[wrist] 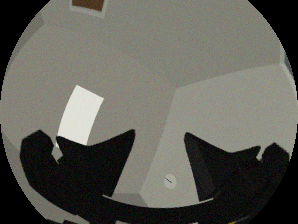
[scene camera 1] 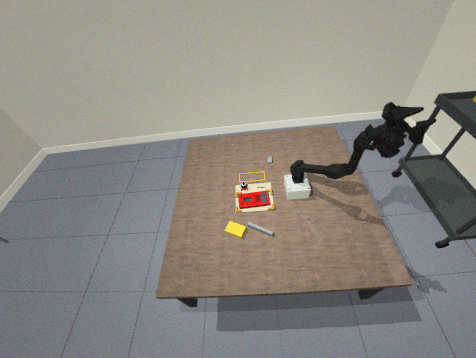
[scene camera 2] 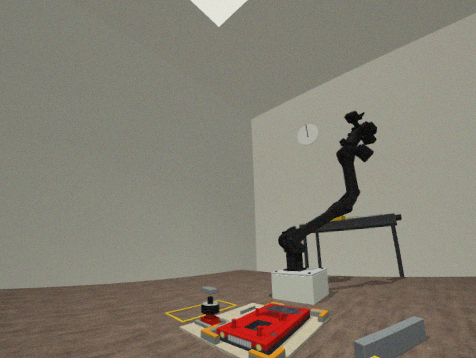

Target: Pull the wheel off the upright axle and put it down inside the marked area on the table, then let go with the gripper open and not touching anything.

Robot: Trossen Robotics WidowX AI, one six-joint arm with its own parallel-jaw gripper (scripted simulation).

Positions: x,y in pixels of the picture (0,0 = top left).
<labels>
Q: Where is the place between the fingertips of my gripper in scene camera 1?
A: At 429,114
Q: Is my gripper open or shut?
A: Open.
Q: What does my gripper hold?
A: Nothing.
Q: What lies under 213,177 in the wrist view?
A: My gripper.
</labels>
